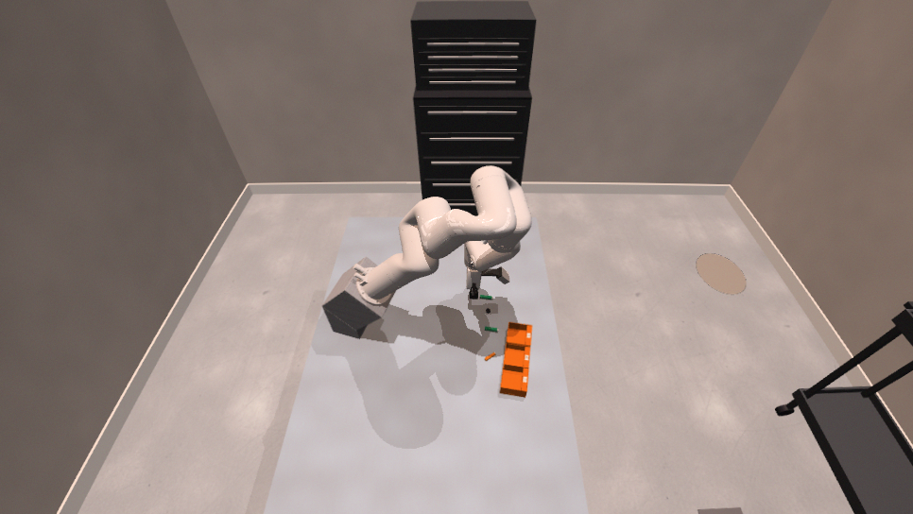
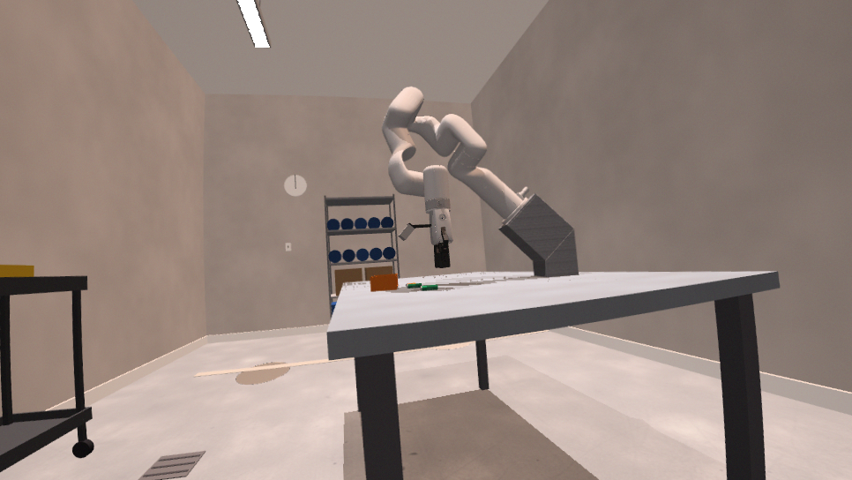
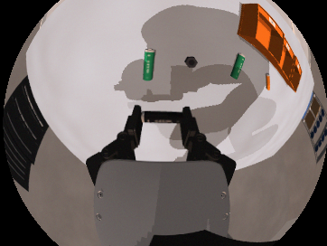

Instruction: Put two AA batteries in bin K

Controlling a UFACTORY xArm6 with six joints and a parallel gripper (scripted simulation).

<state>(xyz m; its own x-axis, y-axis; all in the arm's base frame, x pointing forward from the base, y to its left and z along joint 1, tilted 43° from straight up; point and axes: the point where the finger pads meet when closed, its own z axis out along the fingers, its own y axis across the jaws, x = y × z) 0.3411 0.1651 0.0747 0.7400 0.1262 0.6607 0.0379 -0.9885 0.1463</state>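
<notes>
The orange bin row is 170 mm ahead of my hand, 230 mm to the right of it and 60 mm below it. The rest, counted from my hand: dark AA battery: 10 mm below; then small orange piece: 80 mm ahead, 230 mm to the right, 70 mm below.
</notes>
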